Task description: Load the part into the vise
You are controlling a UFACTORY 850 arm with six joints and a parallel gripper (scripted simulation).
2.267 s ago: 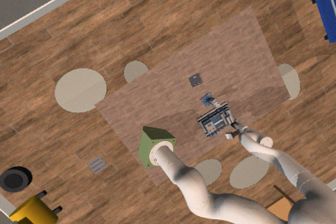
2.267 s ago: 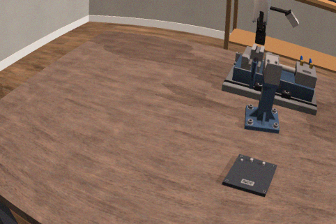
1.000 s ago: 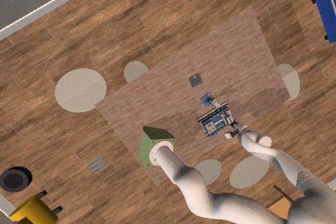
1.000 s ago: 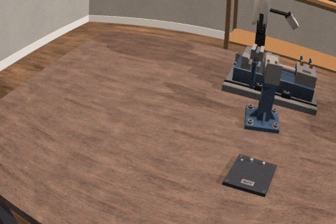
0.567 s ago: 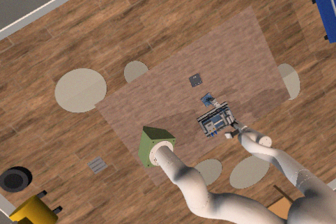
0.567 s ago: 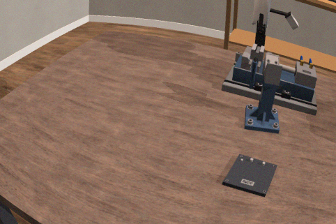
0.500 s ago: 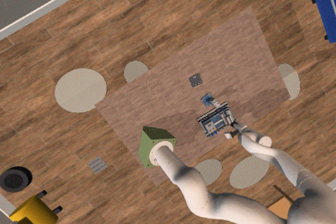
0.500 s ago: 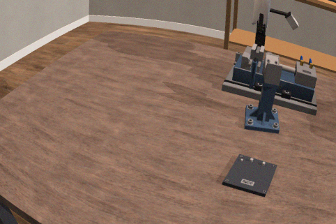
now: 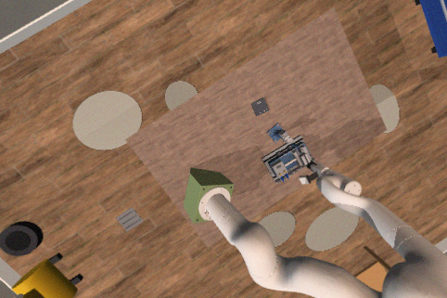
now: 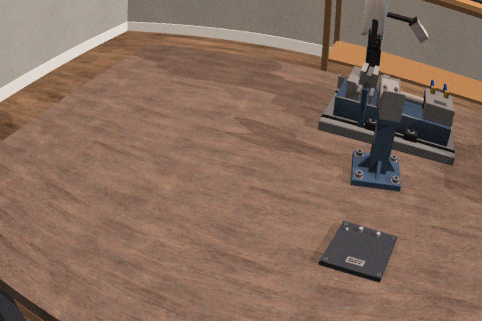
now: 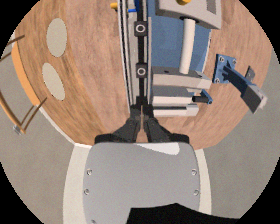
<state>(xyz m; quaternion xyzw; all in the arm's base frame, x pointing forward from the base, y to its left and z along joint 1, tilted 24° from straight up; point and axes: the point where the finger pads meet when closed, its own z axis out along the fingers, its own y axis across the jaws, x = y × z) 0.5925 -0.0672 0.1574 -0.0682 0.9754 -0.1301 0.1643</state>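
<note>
Now: hand 50 mm to the right of the part and 20 mm above it. The rest, counted from my hand: air cylinder 170 mm behind, 50 mm to the left, 40 mm below.
</note>
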